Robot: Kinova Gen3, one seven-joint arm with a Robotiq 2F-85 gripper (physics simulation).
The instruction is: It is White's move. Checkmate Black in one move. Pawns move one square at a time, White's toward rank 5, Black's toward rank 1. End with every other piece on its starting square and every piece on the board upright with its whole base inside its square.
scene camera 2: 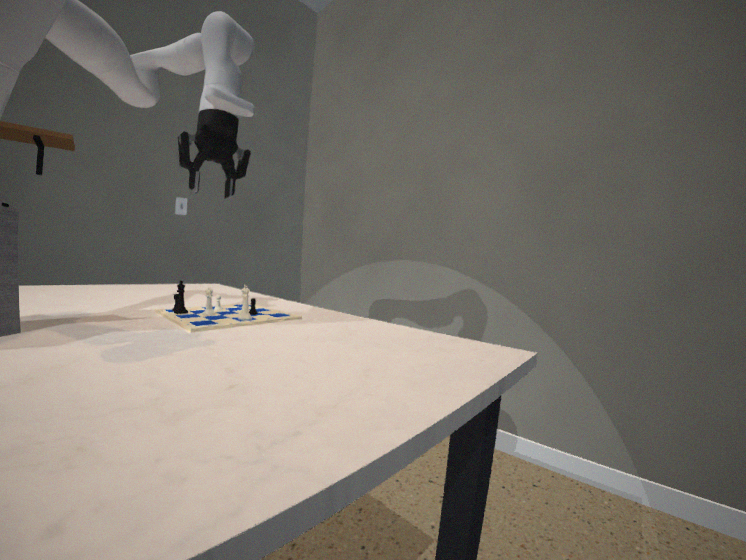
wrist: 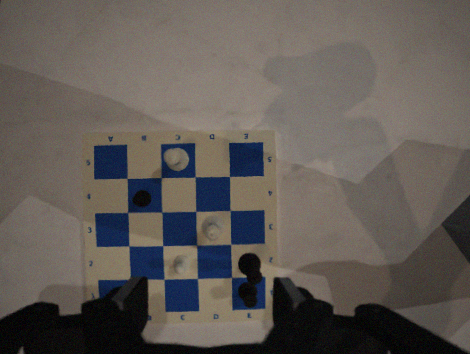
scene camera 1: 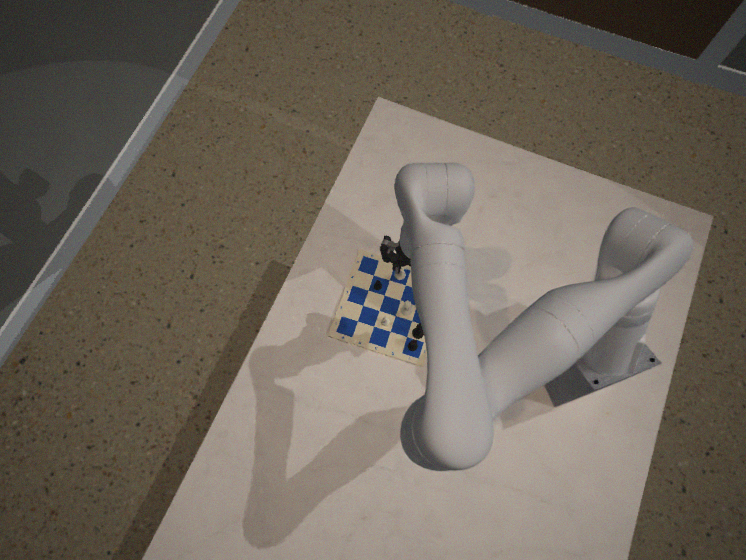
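Where they show: gripper, fingertip midpoint: (scene camera 2: pixel 211 195) (wrist: pixel 210 298); arm's base, link origin: (scene camera 1: pixel 607 353).
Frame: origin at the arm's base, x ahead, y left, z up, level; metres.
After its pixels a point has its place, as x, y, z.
Observation:
My gripper (scene camera 1: pixel 397 268) (scene camera 2: pixel 212 194) @(0.377, -0.034, 0.032) (wrist: pixel 210 298) @(0.377, -0.034, 0.032) is open, high above the chessboard (scene camera 1: pixel 367 345) @(0.438, 0.067, -0.198) (scene camera 2: pixel 271 320) @(0.451, -0.144, -0.200) (wrist: pixel 270 200) @(0.312, -0.062, -0.199), holding nothing. A tall white piece (scene camera 1: pixel 399 274) @(0.415, -0.106, -0.180) (scene camera 2: pixel 245 303) @(0.412, -0.117, -0.169) (wrist: pixel 176 159) @(0.409, -0.109, -0.143) stands on C5. Another white piece (scene camera 1: pixel 406 306) @(0.379, -0.029, -0.151) (scene camera 2: pixel 209 302) @(0.377, -0.040, -0.174) (wrist: pixel 213 228) @(0.377, -0.041, -0.149) stands upright inside D3. A small white pawn (scene camera 2: pixel 218 303) @(0.414, 0.001, -0.183) (wrist: pixel 180 265) @(0.413, -0.001, -0.170) is on C2. A black pawn (scene camera 1: pixel 377 284) @(0.455, -0.065, -0.170) (scene camera 2: pixel 253 308) @(0.453, -0.075, -0.187) (wrist: pixel 142 198) @(0.451, -0.072, -0.177) is on B4. A tall black piece (scene camera 1: pixel 418 330) @(0.340, 0.015, -0.154) (scene camera 2: pixel 181 296) @(0.338, 0.004, -0.165) (wrist: pixel 249 263) @(0.341, 0.003, -0.178) is on E2, another black piece (scene camera 1: pixel 412 345) @(0.344, 0.047, -0.166) (wrist: pixel 247 291) @(0.344, 0.036, -0.183) on E1. The fingers partly cover A1 and B1 in the wrist view.
The board lies on a pale table (scene camera 1: pixel 337 470) @(0.422, 0.332, -0.204) (scene camera 2: pixel 301 385) @(0.305, -0.410, -0.204), near its long left edge in scene camera 1. The arm (scene camera 1: pixel 448 301) @(0.323, 0.123, 0.390) hides the board's right part there. The arm's base (scene camera 1: pixel 608 361) @(0.014, 0.031, 0.053) stands at the table's right side. Walls surround the table.

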